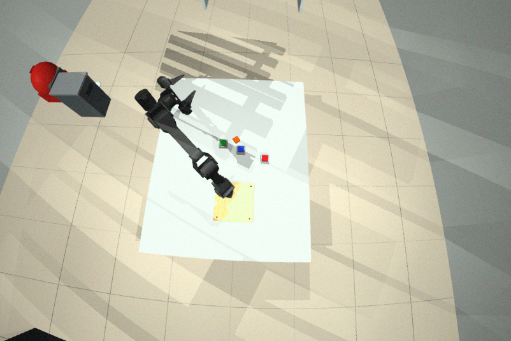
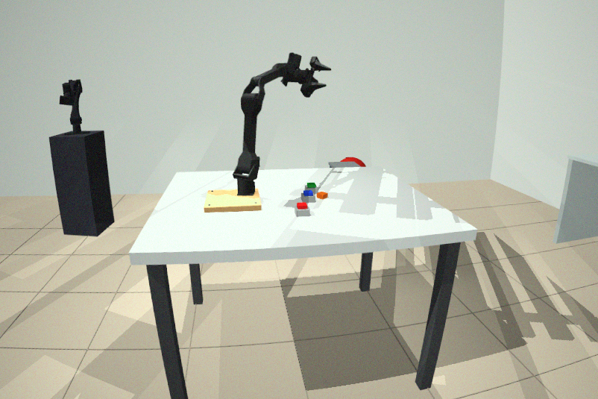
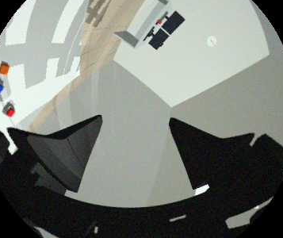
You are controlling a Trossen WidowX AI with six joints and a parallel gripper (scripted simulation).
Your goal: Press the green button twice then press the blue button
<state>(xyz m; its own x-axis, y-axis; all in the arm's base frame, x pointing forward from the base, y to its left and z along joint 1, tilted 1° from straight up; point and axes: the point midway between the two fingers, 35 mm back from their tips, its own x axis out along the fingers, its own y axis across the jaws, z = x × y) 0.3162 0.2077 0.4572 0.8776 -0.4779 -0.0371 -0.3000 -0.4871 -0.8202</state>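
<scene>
The green button is 450 mm below my gripper tip, 110 mm to the right of it and 70 mm behind it. Round my gripper tip: red button (450 mm below, 360 mm to the right, 120 mm behind); orange block (470 mm below, 180 mm to the right, 30 mm behind); blue button (450 mm below, 220 mm to the right, 90 mm behind).
</scene>
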